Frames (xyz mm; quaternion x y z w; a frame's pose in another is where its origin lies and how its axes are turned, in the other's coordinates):
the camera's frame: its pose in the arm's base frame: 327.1 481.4 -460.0 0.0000 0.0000 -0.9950 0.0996
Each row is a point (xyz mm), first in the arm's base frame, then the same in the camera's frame.
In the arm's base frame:
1: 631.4 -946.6 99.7
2: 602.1 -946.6 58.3
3: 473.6 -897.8 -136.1
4: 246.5 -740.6 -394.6
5: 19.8 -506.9 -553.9
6: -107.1 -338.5 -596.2
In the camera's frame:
1: -15.2 1460.0 559.7
2: 13.5 1454.2 518.3
3: 129.8 1380.9 323.9
4: 321.2 1181.8 65.4
5: 497.1 907.8 -93.9
6: 588.1 717.6 -136.2

